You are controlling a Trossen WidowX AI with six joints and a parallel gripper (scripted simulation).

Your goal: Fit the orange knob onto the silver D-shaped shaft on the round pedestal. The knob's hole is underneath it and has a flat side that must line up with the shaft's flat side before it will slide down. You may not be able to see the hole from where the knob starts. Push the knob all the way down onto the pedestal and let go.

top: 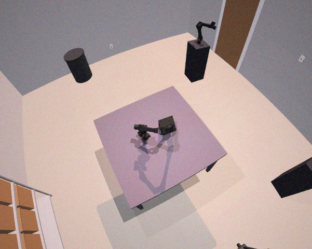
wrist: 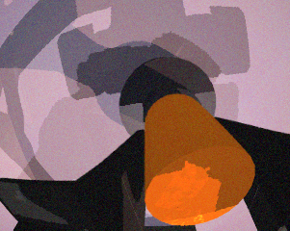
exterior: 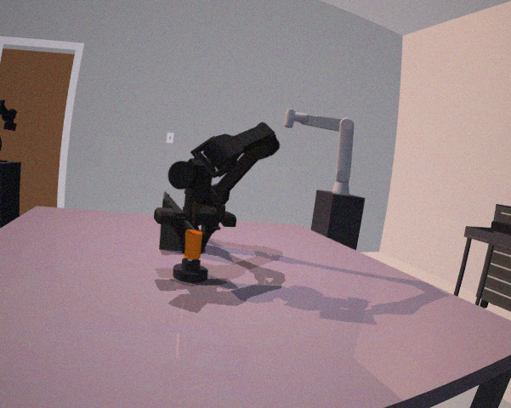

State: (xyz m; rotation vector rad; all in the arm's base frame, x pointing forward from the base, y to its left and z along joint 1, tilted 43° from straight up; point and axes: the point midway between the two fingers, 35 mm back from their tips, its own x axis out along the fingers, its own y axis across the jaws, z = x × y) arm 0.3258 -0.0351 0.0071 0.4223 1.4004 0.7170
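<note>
The round black pedestal is 30 mm below my gripper tip. The rest, counted from my gripper tip: orange knob: 30 mm above.
</note>
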